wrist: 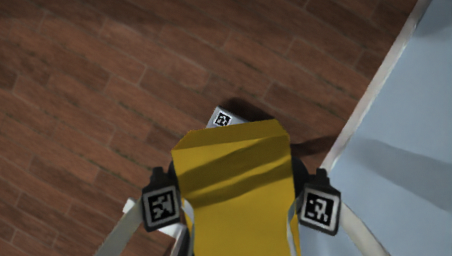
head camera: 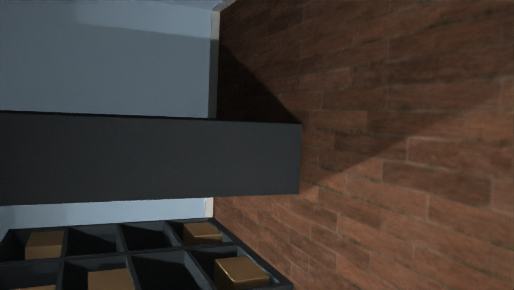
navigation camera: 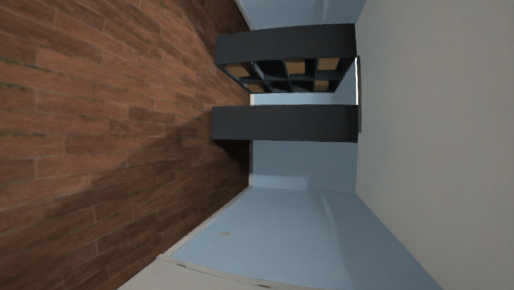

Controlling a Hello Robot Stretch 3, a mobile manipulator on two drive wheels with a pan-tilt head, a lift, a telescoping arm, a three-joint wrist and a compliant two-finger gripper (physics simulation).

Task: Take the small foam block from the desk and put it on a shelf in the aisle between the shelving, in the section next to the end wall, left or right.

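Places are measured from the robot's base along level axes (x right, y ahead, z up), in centimetres.
Pixels of known places: gripper, fingertip midpoint: [wrist: 237, 173].
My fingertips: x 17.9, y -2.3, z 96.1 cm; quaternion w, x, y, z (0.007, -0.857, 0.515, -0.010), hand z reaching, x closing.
Observation:
Behind a point stands the place of what it marks.
The yellow foam block [wrist: 240, 215] {x 17.3, y -2.7, z 101.5 cm} is held between the two fingertips of my gripper [wrist: 237, 173] {x 17.9, y -2.3, z 96.1 cm} in the wrist view, above the wooden floor. Two dark shelf units stand side by side in the sideways-turned head and navigation views. One shows its plain end panel [head camera: 150, 160] {x -21.7, y 236.7, z 95.5 cm} [navigation camera: 285, 122] {x -21.2, y 236.7, z 101.9 cm}. The other shows open compartments with dark dividers [head camera: 150, 251] {x -103.8, y 332.2, z 79.6 cm} and its end panel [navigation camera: 285, 45] {x -123.2, y 238.7, z 101.4 cm}. A narrow gap lies between them, with the blue end wall [head camera: 150, 208] {x -88.6, y 424.5, z 66.1 cm} [navigation camera: 300, 98] {x -88.4, y 424.5, z 116.3 cm} behind. Neither the gripper nor the block shows in the head or navigation view.
Brown boxes [head camera: 240, 270] [navigation camera: 327, 63] sit in several compartments. A blue wall [navigation camera: 280, 225] {x 114.0, y 234.3, z 100.1 cm} [wrist: 410, 125] {x 42.3, y -55.0, z 37.6 cm} with a pale baseboard [wrist: 370, 100] {x 50.6, y -53.9, z 8.7 cm} borders the floor. Part of my base [wrist: 222, 119] {x 13.3, y 0.1, z 16.1 cm} shows behind the block. Pieces of a white bar [wrist: 172, 230] lie low at the left.

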